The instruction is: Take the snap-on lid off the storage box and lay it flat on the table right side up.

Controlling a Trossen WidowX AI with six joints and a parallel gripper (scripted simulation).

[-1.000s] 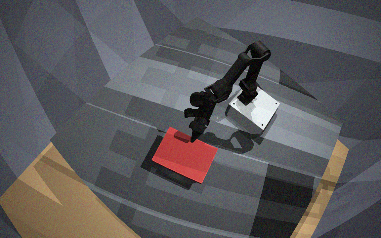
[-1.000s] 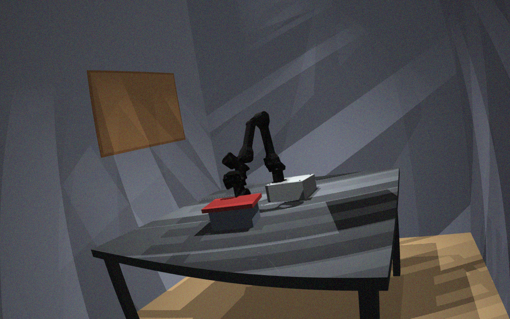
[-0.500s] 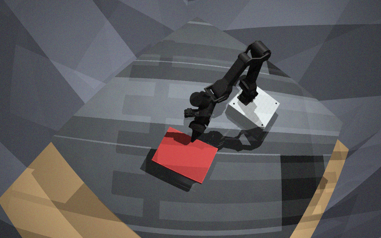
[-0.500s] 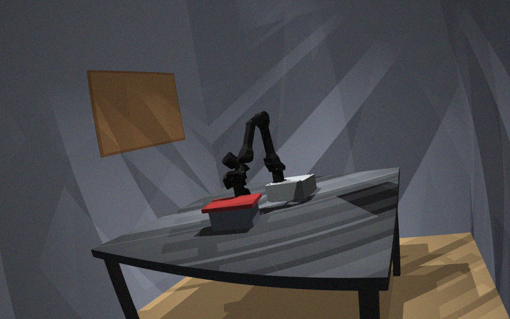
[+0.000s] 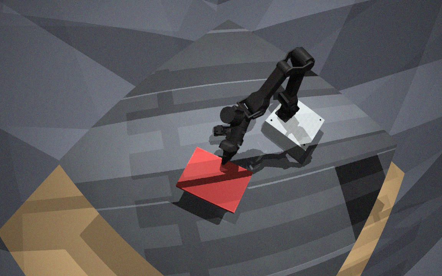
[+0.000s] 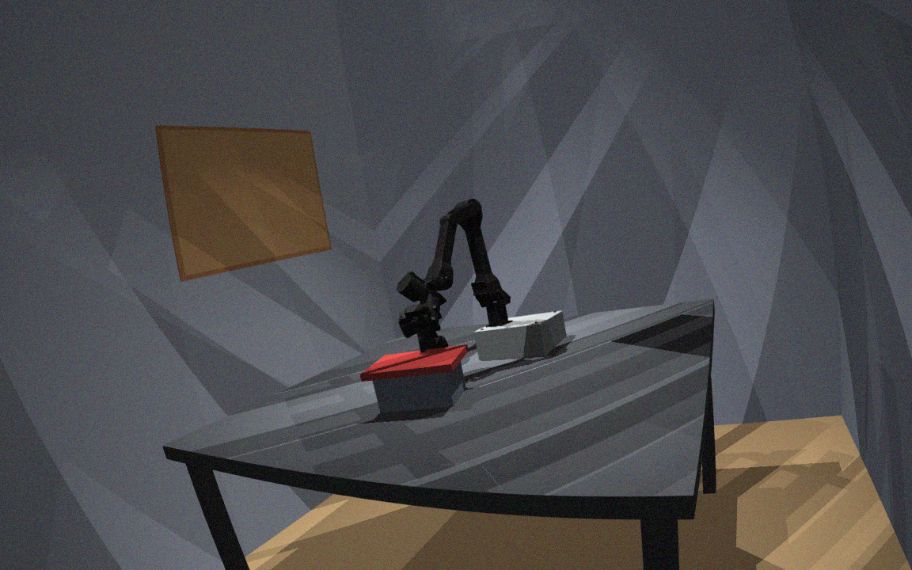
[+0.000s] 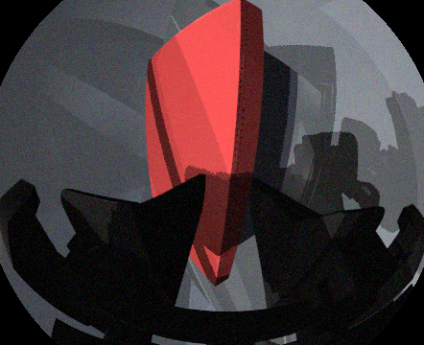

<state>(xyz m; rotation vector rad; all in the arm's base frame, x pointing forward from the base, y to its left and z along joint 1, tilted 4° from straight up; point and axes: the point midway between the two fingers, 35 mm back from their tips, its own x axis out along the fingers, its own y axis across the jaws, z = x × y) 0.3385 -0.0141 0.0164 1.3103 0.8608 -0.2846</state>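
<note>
My gripper tip is 7 cm short of the red lid and 3 cm to the right of it. Round my gripper tip: storage box 7 cm ahead, 5 cm below, 3 cm to the left.
</note>
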